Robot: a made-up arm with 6 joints.
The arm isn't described. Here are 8 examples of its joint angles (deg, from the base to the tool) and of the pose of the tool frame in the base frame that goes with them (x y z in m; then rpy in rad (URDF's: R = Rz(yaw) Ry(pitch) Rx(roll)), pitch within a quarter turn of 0, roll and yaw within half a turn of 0).
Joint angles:
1: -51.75 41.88 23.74 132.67 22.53 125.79
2: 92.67 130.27 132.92 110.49 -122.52 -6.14
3: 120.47 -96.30 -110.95 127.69 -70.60 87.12
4: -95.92 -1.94 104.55 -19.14 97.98 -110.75
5: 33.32 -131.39 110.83 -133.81 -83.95 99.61
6: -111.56 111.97 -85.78 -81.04 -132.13 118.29
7: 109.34 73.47 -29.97 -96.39 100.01 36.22
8: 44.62 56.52 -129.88 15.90 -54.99 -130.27
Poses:
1: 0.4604 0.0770 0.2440 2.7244 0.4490 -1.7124
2: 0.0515 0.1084 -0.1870 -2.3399 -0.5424 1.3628
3: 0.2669 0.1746 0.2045 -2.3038 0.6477 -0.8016
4: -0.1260 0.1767 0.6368 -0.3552 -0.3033 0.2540
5: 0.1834 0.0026 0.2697 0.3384 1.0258 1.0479
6: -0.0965 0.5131 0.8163 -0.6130 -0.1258 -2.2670
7: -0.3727 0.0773 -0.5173 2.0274 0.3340 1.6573
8: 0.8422 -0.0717 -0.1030 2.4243 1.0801 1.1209
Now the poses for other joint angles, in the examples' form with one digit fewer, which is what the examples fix.
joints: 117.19 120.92 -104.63 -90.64 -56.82 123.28
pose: -0.240 0.730 -0.410 1.661 0.254 -2.401
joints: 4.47 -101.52 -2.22 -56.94 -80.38 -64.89
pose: -0.332 -0.107 -0.211 -1.058 0.089 0.628
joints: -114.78 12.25 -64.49 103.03 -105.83 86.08
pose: -0.302 -0.548 0.416 -2.257 -1.121 2.577
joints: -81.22 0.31 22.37 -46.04 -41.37 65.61
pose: 0.366 -0.318 0.672 -0.281 -0.098 1.951
